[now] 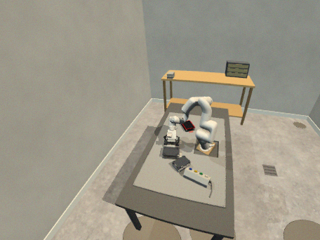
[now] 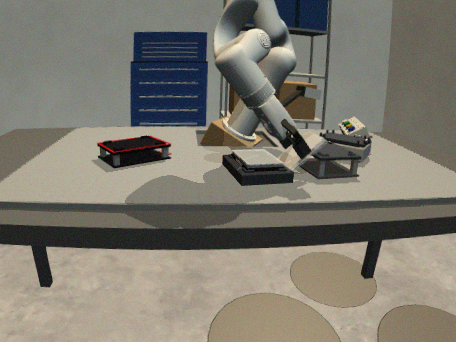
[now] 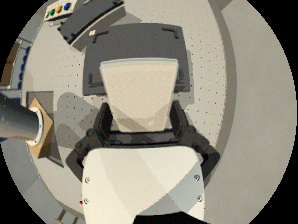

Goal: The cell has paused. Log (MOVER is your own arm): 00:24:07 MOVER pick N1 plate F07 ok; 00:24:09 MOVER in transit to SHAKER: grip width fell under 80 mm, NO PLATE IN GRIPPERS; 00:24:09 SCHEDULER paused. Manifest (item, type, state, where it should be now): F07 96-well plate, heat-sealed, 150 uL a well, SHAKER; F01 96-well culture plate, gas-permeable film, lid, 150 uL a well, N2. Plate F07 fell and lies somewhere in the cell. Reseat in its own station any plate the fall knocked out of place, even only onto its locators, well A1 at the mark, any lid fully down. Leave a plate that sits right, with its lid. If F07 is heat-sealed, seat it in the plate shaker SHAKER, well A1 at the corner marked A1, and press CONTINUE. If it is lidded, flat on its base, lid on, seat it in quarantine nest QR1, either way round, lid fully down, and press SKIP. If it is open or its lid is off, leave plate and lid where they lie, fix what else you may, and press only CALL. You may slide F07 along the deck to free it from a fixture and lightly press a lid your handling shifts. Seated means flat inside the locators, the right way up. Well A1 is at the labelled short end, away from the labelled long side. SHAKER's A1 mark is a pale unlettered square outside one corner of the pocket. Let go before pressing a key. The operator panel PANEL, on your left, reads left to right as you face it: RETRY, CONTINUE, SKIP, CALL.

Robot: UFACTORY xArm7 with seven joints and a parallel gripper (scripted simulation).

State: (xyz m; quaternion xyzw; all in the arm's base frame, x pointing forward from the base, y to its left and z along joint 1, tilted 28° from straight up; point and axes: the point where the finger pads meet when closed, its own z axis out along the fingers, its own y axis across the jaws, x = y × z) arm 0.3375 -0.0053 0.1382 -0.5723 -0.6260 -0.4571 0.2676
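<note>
Now: hand 1 cm to the right of the pale plate and 1 cm above it. Round my hand: pale lid (10 cm to the right, 2 cm below, 1 cm ahead).
</note>
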